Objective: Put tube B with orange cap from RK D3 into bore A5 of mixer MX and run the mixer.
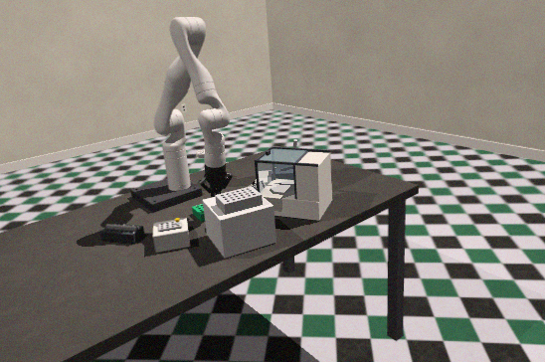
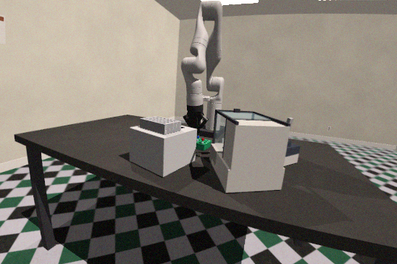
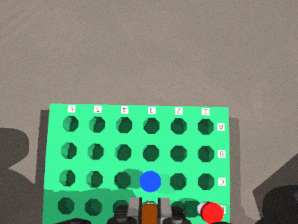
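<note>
Right now my hand is 5 cm above the blue-capped tube and 2 cm past it. Also, from my hand: dry block: 21 cm to the right, 6 cm ahead, 5 cm below; then green tube rack RK: 6 cm below, 3 cm behind, 1 cm to the right; then START key: 6 cm ahead, 1 cm to the right, 1 cm below.
</note>
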